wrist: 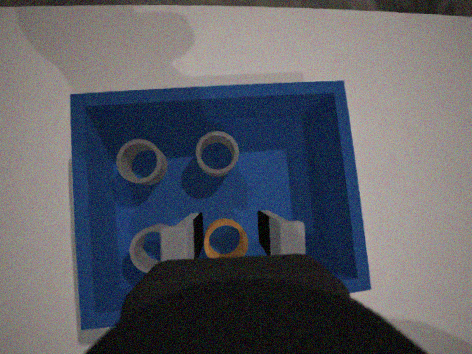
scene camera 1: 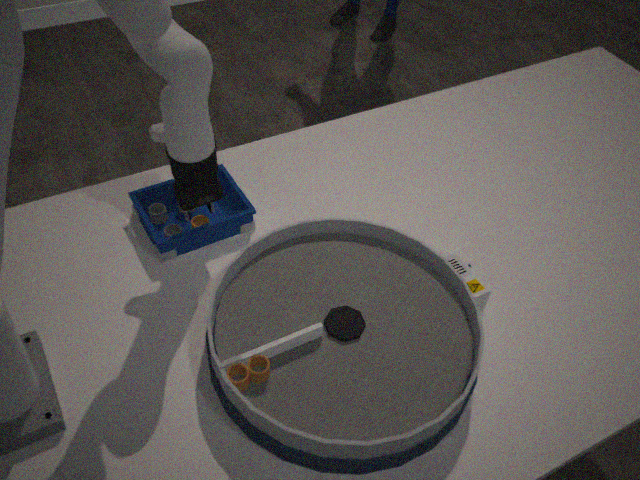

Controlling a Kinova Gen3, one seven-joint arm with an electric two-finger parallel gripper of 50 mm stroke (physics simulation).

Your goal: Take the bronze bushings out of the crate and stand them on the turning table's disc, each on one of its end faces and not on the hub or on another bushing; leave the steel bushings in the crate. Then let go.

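Frame: origin at the arm's base, x ahead, y left, z up, level; metres.
Where they show: gripper, fingertip midpoint: (wrist: 230, 227) (scene camera 1: 198, 212); arm's base at its link origin: (scene camera 1: 3, 393).
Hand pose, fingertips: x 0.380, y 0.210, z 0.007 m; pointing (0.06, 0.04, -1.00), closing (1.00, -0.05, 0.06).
Observation:
Each offset is from my fingertips to the top centre of the thing. "pt": to the spot under its first point.
My gripper (scene camera 1: 199, 210) (wrist: 230, 227) is open, pointing down over the blue crate {0.011 m up, 0.003 m back, 0.023 m left} (scene camera 1: 209, 241) (wrist: 207, 93). A bronze bushing {0.009 m down, 0.004 m back, 0.012 m right} (scene camera 1: 200, 216) (wrist: 225, 254) stands upright in the crate, seen between the fingers in the wrist view and not gripped. Three steel bushings are in the crate: one {0.009 m down, 0.061 m back, 0.052 m left} (scene camera 1: 158, 219) (wrist: 127, 163) at upper left in the wrist view, another {0.009 m down, 0.004 m back, 0.055 m left} (wrist: 200, 154) to its right, and a third {0.009 m down, 0.055 m back, 0.011 m right} (scene camera 1: 172, 226) (wrist: 139, 254) partly hidden by the left finger. Two bronze bushings {0.039 m up, 0.090 m back, 0.361 m right} (scene camera 1: 238, 384) {0.039 m up, 0.058 m back, 0.362 m right} (scene camera 1: 260, 377) stand upright, side by side, on the turning table's disc {0.021 m up, 0.099 m ahead, 0.347 m right} (scene camera 1: 392, 372).
The disc has a raised rim {pt 0.023 m up, 0.193 m ahead, 0.166 m right} (scene camera 1: 336, 227) around it and a dark hub {0.021 m up, 0.099 m ahead, 0.347 m right} (scene camera 1: 344, 323) at its centre. A pale bar {pt 0.035 m up, 0.014 m back, 0.347 m right} (scene camera 1: 281, 345) runs from near the hub to the rim, beside the two bronze bushings. A white box with a yellow warning label {pt 0.019 m up, 0.333 m ahead, 0.383 m right} (scene camera 1: 475, 285) adjoins the turning table.

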